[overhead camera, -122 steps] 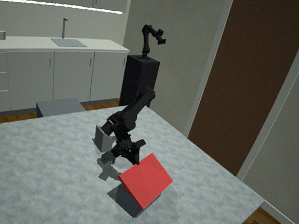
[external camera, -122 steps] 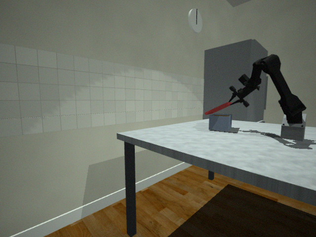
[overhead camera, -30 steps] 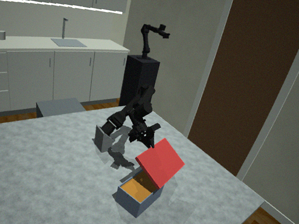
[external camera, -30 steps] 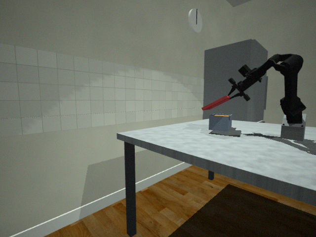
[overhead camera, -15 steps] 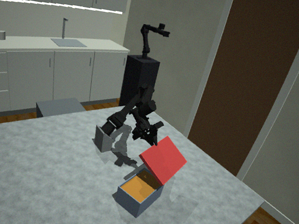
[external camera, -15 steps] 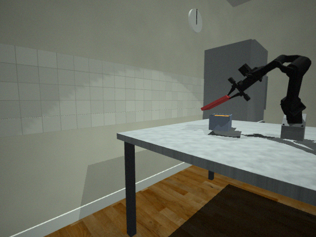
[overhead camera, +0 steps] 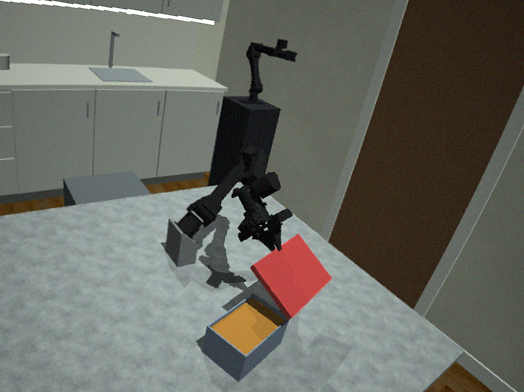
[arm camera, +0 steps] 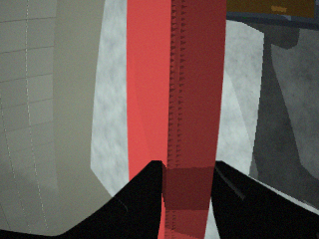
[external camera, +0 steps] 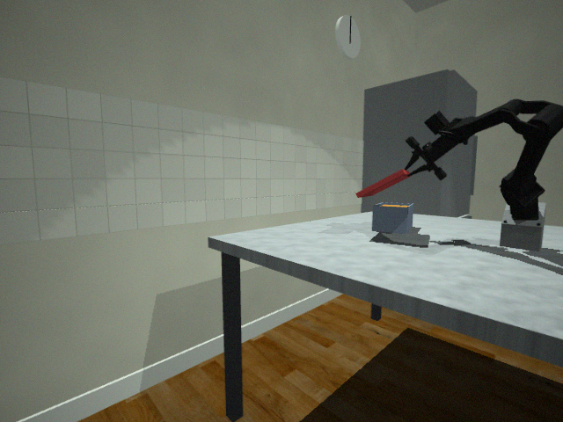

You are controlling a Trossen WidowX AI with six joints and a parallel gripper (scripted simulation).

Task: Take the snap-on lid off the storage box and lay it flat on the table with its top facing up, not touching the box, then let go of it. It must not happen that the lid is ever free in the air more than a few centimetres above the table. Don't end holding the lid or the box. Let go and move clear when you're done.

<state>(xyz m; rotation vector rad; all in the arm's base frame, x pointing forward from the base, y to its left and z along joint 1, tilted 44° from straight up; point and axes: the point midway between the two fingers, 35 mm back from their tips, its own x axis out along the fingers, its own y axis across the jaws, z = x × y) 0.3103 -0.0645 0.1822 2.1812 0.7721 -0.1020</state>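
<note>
Right now the red lid is 10 cm ahead of my hand, 2 cm to the left of it and 6 cm below it. Round my hand: storage box: 12 cm ahead, 15 cm to the right, 21 cm below.
</note>
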